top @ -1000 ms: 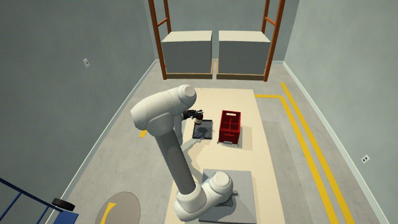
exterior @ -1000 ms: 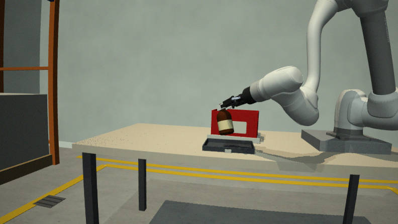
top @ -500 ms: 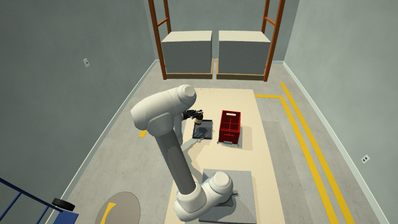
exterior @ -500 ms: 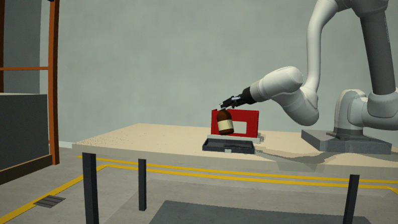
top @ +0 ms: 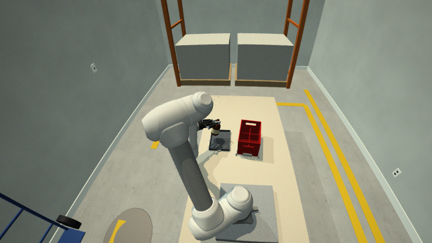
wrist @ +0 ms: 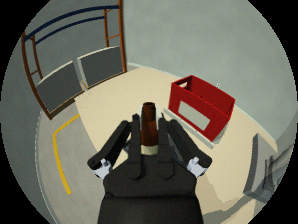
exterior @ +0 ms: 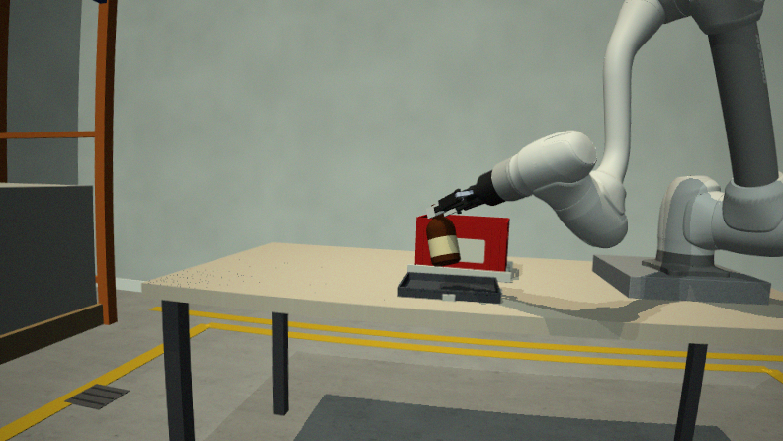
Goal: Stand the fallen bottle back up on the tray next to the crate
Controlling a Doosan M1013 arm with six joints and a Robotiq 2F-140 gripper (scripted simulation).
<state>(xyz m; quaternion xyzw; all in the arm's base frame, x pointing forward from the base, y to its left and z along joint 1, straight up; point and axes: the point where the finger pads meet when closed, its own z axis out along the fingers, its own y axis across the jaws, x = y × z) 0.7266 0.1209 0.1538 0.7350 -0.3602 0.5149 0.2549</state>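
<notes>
Right now the bottle is 6 cm below my hand. Also, from my hand: tray 3 cm behind, 3 cm to the right, 20 cm below; red crate 9 cm behind, 29 cm to the right, 13 cm below.
</notes>
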